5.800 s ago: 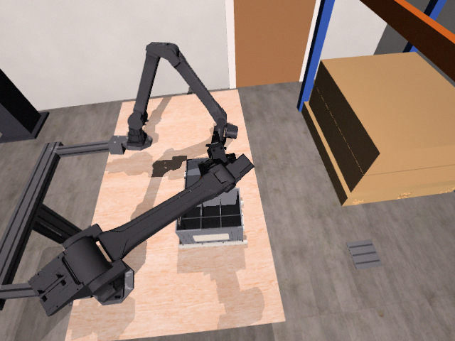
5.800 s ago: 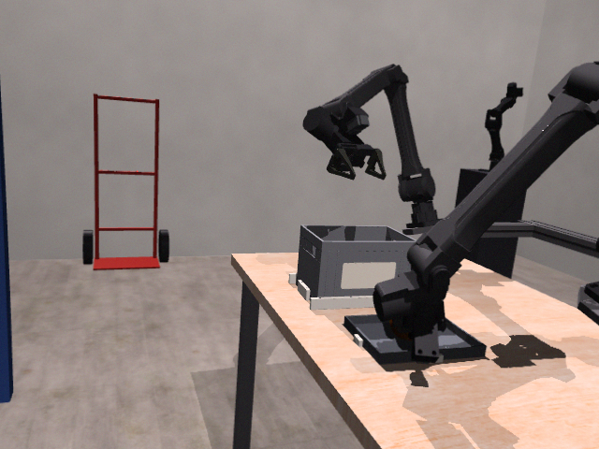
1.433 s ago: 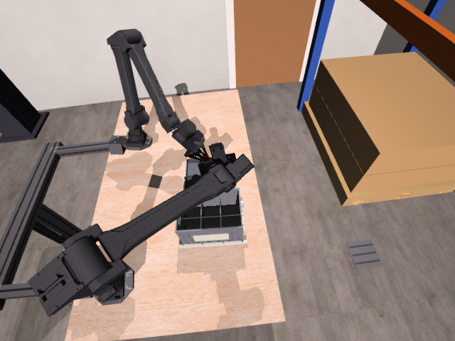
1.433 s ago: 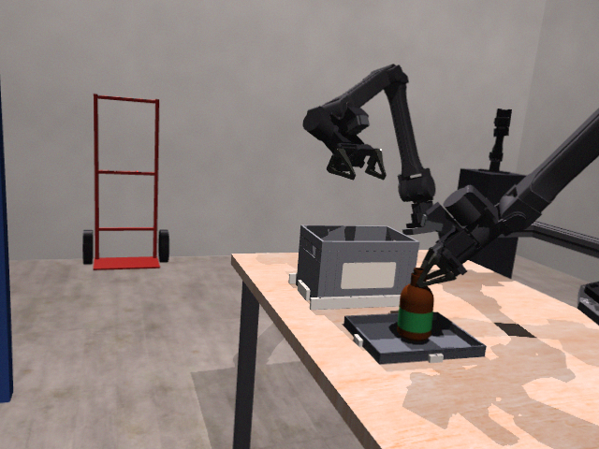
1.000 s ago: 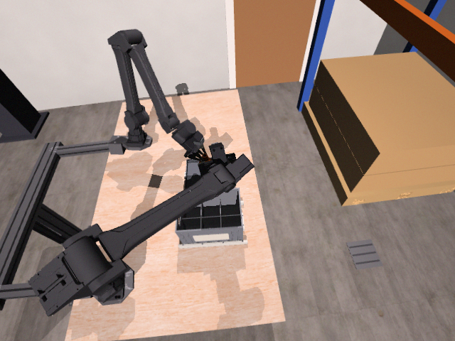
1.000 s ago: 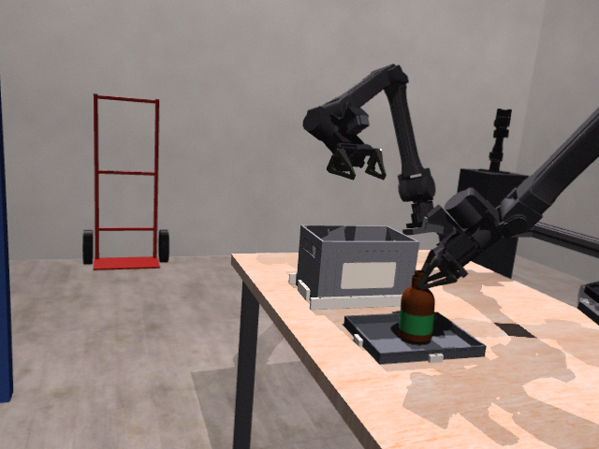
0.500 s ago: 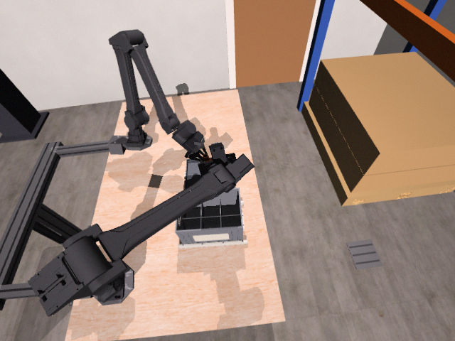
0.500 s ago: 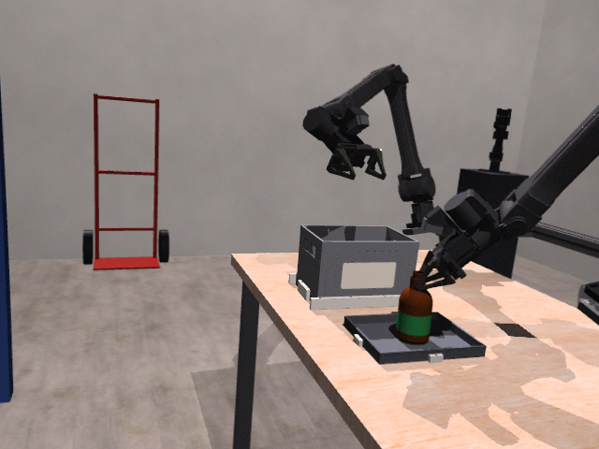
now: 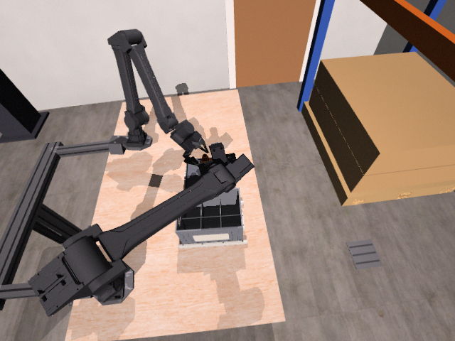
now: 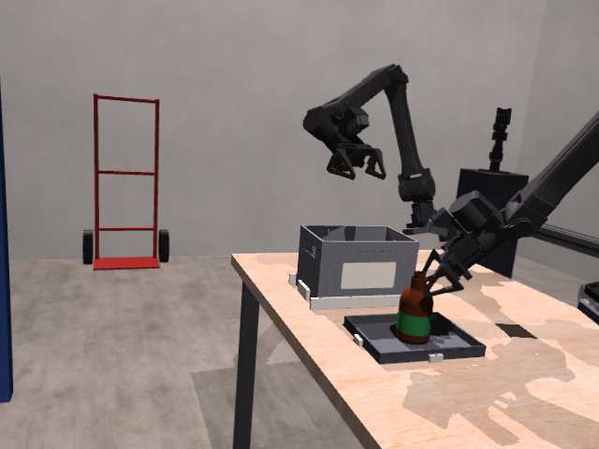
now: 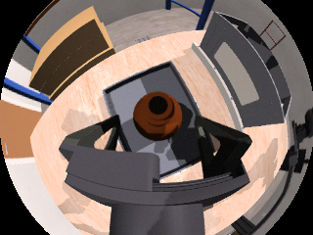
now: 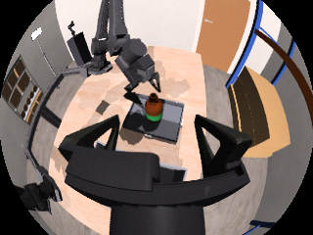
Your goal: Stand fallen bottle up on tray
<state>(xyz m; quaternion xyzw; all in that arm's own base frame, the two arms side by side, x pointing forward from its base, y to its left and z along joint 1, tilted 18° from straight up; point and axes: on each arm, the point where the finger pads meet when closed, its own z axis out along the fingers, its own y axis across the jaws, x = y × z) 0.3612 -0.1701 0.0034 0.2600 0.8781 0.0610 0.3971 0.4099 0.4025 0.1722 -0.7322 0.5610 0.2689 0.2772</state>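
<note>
The brown bottle lies 1 cm ahead of my left hand, 1 cm to the right of it and 5 cm below it. From my left hand the other things lie so: tray: 1 cm ahead, 1 cm to the right, 12 cm below; then grey divided crate: 2 cm ahead, 31 cm to the right, 5 cm below.
</note>
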